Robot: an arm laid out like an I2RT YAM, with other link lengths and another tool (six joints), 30 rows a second.
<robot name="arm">
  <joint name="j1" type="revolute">
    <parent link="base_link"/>
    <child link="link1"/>
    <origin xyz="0 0 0.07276"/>
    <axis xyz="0 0 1"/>
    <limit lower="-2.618" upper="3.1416"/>
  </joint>
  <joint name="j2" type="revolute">
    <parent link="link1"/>
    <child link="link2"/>
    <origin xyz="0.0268 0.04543 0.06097"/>
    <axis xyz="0 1 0"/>
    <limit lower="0" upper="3.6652"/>
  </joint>
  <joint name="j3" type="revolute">
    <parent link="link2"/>
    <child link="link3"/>
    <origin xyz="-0.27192 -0.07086 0"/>
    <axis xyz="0 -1 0"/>
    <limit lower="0" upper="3.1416"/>
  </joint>
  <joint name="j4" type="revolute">
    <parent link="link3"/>
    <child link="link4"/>
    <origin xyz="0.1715 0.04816 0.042"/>
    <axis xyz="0 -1 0"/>
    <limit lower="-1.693" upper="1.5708"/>
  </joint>
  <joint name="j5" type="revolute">
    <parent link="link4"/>
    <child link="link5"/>
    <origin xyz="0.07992 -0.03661 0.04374"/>
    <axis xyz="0 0 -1"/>
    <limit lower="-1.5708" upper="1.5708"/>
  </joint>
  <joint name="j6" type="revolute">
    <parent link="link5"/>
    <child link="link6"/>
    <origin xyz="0.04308 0 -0.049"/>
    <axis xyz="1 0 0"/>
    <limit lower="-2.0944" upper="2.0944"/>
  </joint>
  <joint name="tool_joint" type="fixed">
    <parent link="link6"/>
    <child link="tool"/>
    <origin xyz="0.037 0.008 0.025" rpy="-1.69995 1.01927 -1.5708"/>
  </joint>
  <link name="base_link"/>
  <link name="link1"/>
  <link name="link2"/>
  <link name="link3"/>
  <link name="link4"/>
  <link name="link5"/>
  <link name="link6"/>
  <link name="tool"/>
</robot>
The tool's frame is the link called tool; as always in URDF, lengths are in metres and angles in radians.
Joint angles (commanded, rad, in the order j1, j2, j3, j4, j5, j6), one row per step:
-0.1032 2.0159 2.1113 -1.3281 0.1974 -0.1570
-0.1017 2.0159 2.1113 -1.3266 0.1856 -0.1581
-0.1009 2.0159 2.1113 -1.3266 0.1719 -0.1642
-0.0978 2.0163 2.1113 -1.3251 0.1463 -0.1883
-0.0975 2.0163 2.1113 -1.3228 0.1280 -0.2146
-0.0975 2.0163 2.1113 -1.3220 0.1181 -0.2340
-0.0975 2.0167 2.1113 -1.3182 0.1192 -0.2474
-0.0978 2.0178 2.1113 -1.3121 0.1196 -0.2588
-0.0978 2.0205 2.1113 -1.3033 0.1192 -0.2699
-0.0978 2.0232 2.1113 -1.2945 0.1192 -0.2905
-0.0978 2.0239 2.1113 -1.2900 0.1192 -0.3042
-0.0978 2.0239 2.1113 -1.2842 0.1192 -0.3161
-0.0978 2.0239 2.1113 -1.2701 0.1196 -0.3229
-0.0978 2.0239 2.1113 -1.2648 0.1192 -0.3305
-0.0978 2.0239 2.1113 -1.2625 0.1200 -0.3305
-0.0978 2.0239 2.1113 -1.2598 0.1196 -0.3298
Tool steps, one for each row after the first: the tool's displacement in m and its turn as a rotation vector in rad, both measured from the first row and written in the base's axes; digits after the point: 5 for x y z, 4 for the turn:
0.00041 0.00152 0.00006 0.0106 -0.0024 0.0064
0.00053 0.00307 -0.00002 0.0216 -0.0024 0.0175
0.00099 0.00685 -0.00026 0.0380 -0.0011 0.0515
0.00124 0.00903 -0.00025 0.0466 -0.0002 0.0825
0.00124 0.01027 -0.00030 0.0497 0.0014 0.1039
0.00171 0.01044 -0.00028 0.0439 0.0008 0.1161
0.00264 0.01045 -0.00032 0.0391 -0.0019 0.1263
0.00422 0.01057 -0.00073 0.0350 -0.0059 0.1369
0.00570 0.01087 -0.00122 0.0273 -0.0080 0.1561
0.00630 0.01111 -0.00125 0.0222 -0.0091 0.1688
0.00701 0.01129 -0.00091 0.0172 -0.0125 0.1799
0.00894 0.01122 0.00008 0.0119 -0.0250 0.1861
0.00961 0.01134 0.00043 0.0087 -0.0288 0.1933
0.00994 0.01125 0.00060 0.0075 -0.0309 0.1931
0.01033 0.01123 0.00081 0.0076 -0.0338 0.1926

